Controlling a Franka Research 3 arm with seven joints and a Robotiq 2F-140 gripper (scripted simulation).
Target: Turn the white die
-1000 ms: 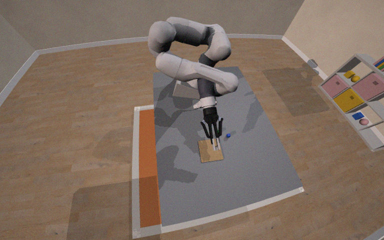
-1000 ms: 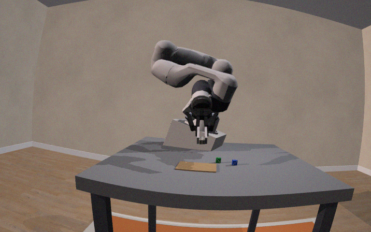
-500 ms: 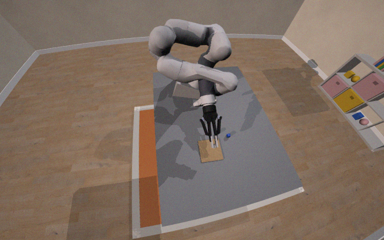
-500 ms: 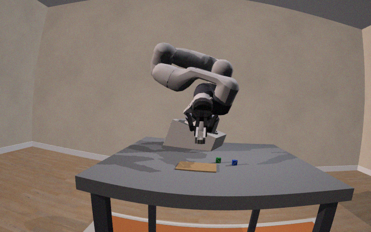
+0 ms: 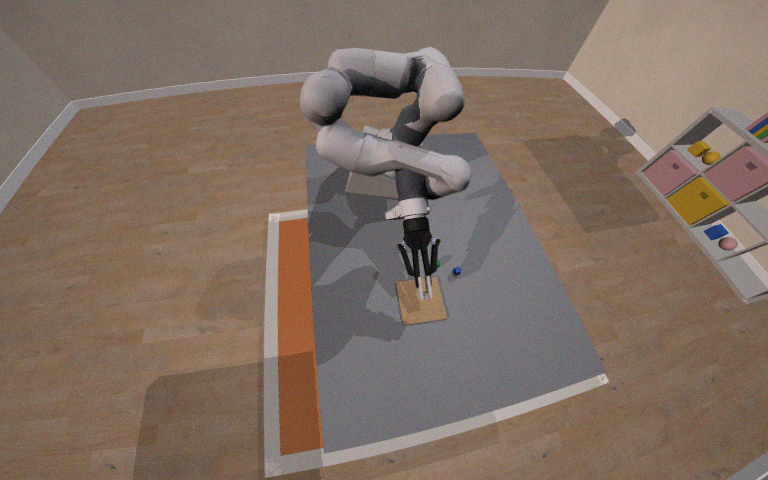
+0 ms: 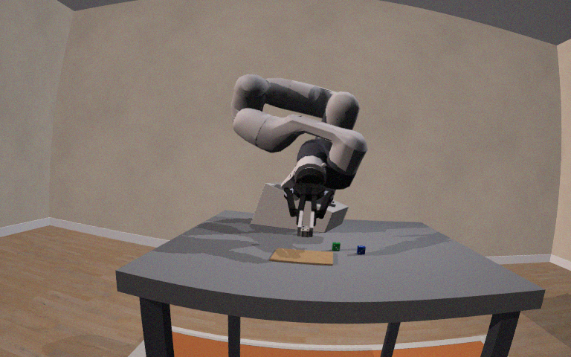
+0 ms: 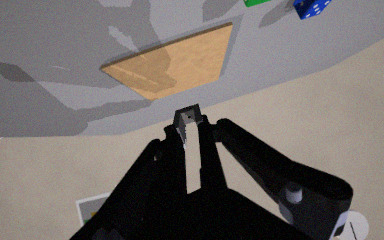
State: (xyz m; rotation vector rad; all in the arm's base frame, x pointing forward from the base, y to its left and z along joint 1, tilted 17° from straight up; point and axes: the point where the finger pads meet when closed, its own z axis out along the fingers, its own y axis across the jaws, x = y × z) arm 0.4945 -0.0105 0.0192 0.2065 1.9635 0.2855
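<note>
Right now the tan mat is 20 mm ahead of my hand and 80 mm below it. Also, from my hand: green die 90 mm behind, 80 mm to the left, 70 mm below; white die 20 mm ahead, 20 mm below; blue die 60 mm behind, 150 mm to the left, 70 mm below.
</note>
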